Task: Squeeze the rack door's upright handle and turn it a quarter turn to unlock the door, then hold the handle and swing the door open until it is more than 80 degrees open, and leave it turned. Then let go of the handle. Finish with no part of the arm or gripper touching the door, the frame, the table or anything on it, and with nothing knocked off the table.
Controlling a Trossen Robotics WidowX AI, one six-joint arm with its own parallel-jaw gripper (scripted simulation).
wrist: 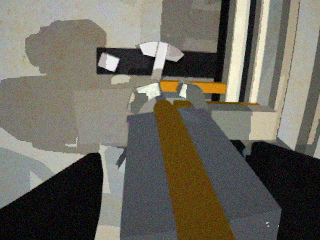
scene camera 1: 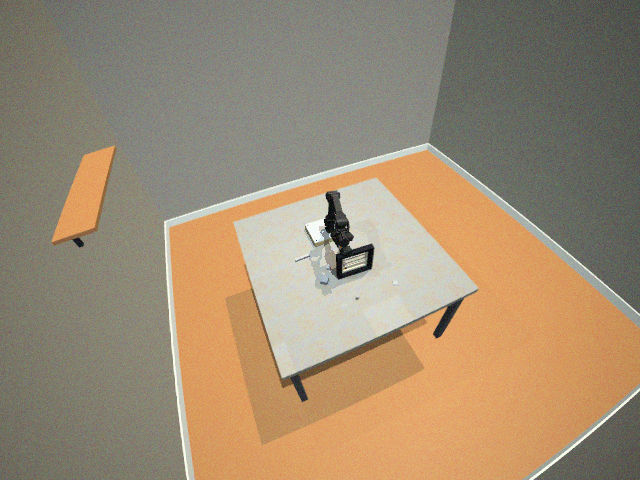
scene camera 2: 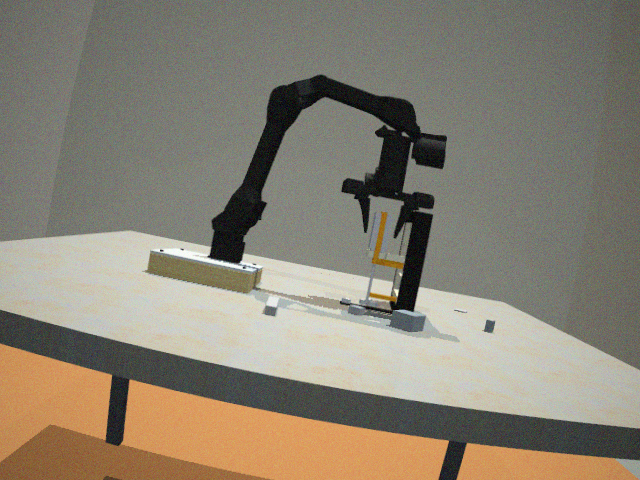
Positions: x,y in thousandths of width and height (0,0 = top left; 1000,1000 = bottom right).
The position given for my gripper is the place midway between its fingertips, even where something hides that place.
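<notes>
A rack frame (scene camera 2: 659,464) is here in the scene, and I see the rack frame (scene camera 1: 577,518) again, as well as the frame (wrist: 602,269). As for my gripper (scene camera 2: 595,491), it is open and holds nothing, and I can see the gripper (wrist: 558,665) too.
</notes>
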